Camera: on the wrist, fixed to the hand. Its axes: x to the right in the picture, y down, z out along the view.
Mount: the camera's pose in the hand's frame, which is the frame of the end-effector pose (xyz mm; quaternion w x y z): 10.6 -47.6 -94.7 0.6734 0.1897 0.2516 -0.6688
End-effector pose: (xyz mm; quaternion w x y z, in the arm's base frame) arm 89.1 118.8 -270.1 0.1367 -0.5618 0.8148 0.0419
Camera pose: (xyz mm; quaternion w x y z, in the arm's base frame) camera 113.1 70.8 -178.1 0.0216 -0.9079 0.2153 -0.3591
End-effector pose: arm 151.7 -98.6 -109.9 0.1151 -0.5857 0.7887 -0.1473
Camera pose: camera 157.5 -112.4 -4.4 0.1083 0.8630 -0.1404 0.4731
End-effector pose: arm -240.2 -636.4 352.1 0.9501 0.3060 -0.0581 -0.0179
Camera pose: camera -218.1 -620.9 249.1 0.5844 0.4296 0.4012 -0.5594
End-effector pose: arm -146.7 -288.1 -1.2 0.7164 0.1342 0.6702 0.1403
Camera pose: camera -239.5 -327.7 -35.3 0.3821 -0.2572 0.7479 -0.4780
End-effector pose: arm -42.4 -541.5 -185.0 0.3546 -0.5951 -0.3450 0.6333
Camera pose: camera 53.6 -506.7 -154.6 0.8620 -0.2621 -0.4210 0.1050
